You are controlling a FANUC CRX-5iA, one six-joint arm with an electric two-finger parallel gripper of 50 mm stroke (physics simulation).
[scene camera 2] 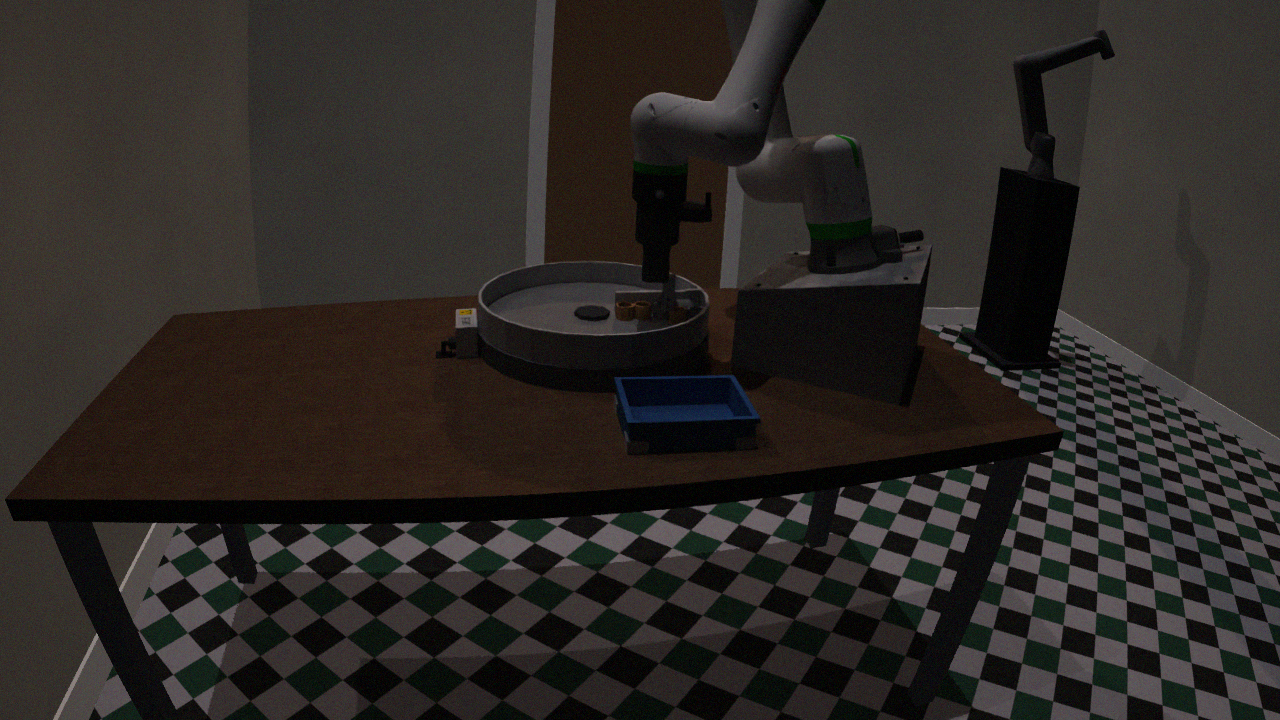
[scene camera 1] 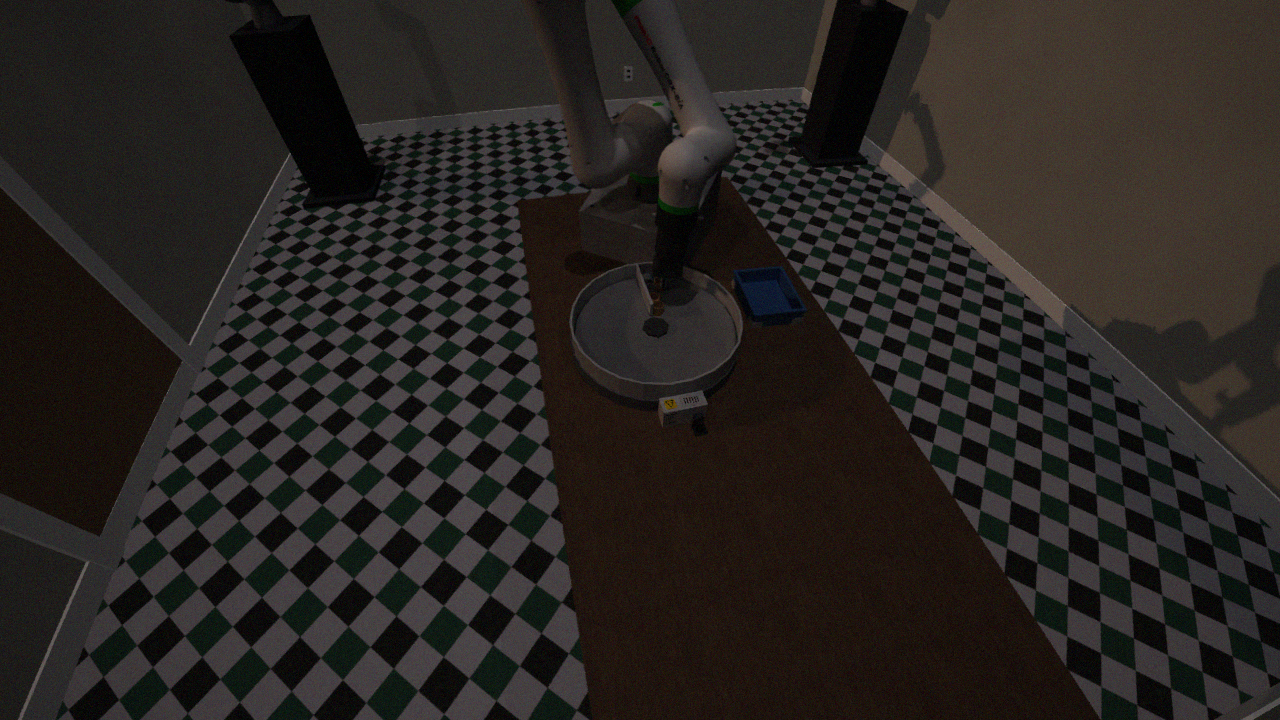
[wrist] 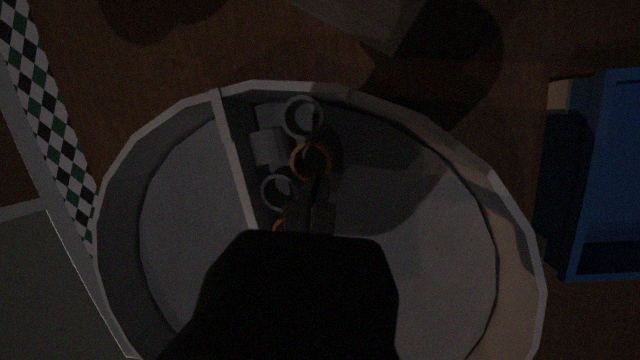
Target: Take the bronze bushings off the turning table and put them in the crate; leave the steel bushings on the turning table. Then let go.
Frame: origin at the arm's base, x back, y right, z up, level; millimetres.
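Seen in the pictures: gripper, fingertip midpoint: [scene camera 2: 667, 309] [scene camera 1: 663, 285] [wrist: 318, 187]; arm's base at its link origin: [scene camera 2: 845, 265] [scene camera 1: 652, 185].
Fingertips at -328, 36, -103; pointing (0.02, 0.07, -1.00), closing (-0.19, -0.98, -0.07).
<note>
Pixels of each thing's top centre, then the offset from my fingertips to it, as dx, dy, dz.
- steel bushing at its top centre: [wrist: 263, 147] [scene camera 2: 683, 299] [scene camera 1: 647, 275] +37, +36, +6
- second bronze bushing at its top centre: [wrist: 289, 234] [scene camera 2: 642, 304] [scene camera 1: 654, 296] -39, +31, +0
- blue crate at its top centre: [scene camera 2: 685, 397] [scene camera 1: 768, 289] -33, -294, -28
- dark hub disc at its top centre: [wrist: 294, 301] [scene camera 2: 592, 311] [scene camera 1: 655, 326] -129, +47, -17
- small labelled box at its top centre: [scene camera 2: 466, 317] [scene camera 1: 683, 401] -362, +34, -20
The grey turning table [scene camera 1: 617, 387] [scene camera 2: 581, 344] [wrist: 440, 265] has a raised rim. In the wrist view, a bronze bushing [wrist: 294, 161] stands between two upright steel bushings, a far one [wrist: 287, 117] and a near one [wrist: 263, 192]. Another steel bushing [wrist: 269, 145] lies on its side beside the divider. A second bronze bushing [wrist: 277, 225] is mostly hidden by my gripper. Bronze bushings [scene camera 2: 623, 310] [scene camera 1: 657, 307] also show in the scene views. My gripper [wrist: 318, 187] [scene camera 1: 660, 288] is shut, its fingers together and empty, low among the bushings. The blue crate [scene camera 1: 776, 315] [scene camera 2: 689, 435] [wrist: 615, 150] is beside the turning table.
A thin divider wall [scene camera 1: 644, 288] [wrist: 235, 160] runs from the turning table's rim inward, left of the bushings in the wrist view. A dark hub disc [scene camera 1: 655, 327] [scene camera 2: 591, 312] is at its centre. A small labelled box [scene camera 1: 682, 408] [scene camera 2: 466, 333] stands against the outside. The robot's pedestal [scene camera 2: 823, 331] is nearby.
</note>
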